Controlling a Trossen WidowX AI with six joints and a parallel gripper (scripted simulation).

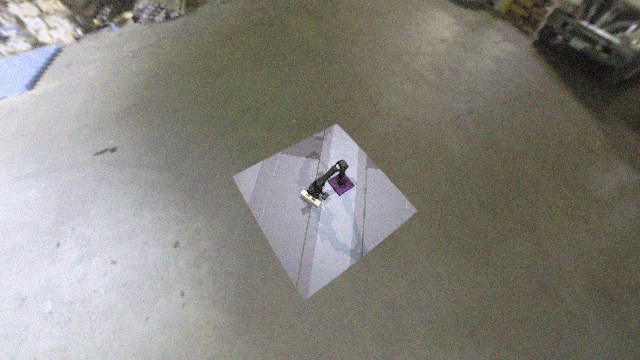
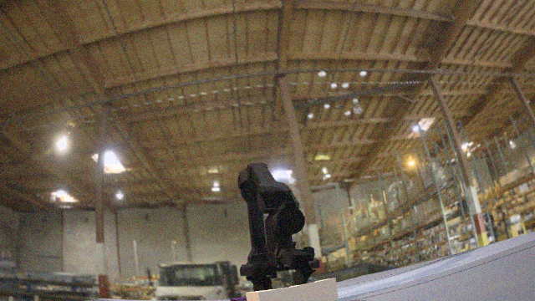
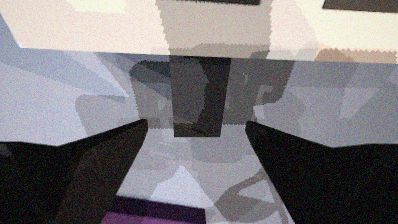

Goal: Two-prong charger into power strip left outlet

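The two-prong charger is 4 cm ahead of my gripper tip, 2 cm to the left of it and 1 cm above it.
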